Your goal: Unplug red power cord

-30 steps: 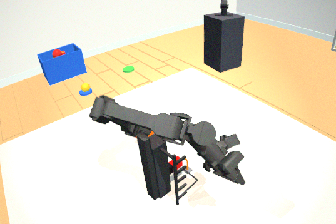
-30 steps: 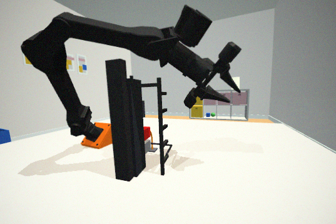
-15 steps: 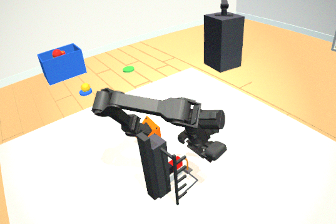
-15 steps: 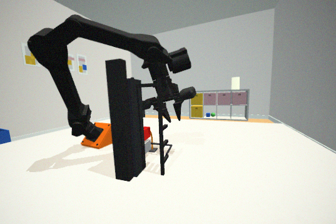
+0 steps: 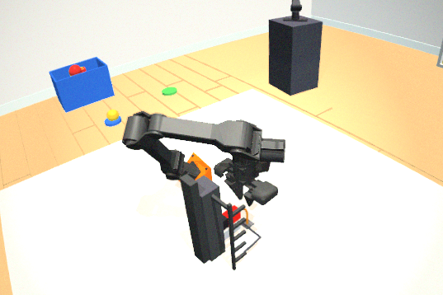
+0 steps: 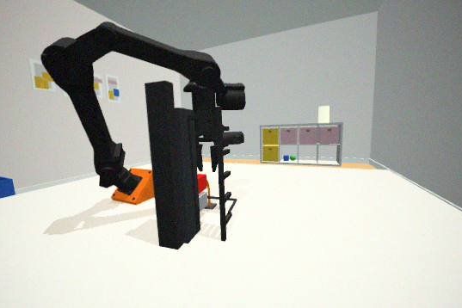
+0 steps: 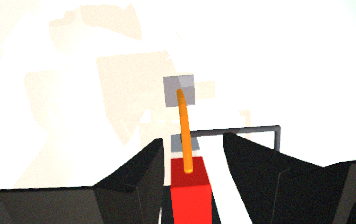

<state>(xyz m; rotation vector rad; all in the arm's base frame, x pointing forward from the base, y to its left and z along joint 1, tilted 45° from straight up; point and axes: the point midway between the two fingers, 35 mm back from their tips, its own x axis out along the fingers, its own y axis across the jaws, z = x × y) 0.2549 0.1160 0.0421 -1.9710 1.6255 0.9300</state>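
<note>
My gripper tip is 20 mm short of the red plug, 70 mm to the left of it and 10 mm above it.
</note>
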